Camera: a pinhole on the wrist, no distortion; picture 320 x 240 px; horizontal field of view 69.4 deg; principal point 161.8 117.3 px. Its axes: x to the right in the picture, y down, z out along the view. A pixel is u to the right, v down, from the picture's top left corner.
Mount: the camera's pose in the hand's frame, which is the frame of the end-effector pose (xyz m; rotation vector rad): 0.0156 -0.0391 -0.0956 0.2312 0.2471 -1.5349
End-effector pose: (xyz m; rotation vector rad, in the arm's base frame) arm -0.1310 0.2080 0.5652 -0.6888 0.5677 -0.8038
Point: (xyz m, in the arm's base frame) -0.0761 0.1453 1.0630
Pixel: 246.0 98.2
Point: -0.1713 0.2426 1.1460
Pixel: 258.8 36.5
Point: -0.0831 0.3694 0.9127
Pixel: 152.1 12.7
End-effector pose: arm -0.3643 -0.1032 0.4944 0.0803 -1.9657 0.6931
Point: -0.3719 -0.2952 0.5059
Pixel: 222.4 63.5
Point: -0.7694 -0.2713 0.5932
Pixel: 94.2 230.8
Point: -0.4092 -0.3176 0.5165
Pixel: 212.4 90.6
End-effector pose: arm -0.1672 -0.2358 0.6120 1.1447 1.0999 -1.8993
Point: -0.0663 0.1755 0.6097
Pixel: behind the camera
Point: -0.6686 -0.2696 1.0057
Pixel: 310.0 39.4
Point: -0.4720 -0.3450 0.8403
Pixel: 228.7 64.2
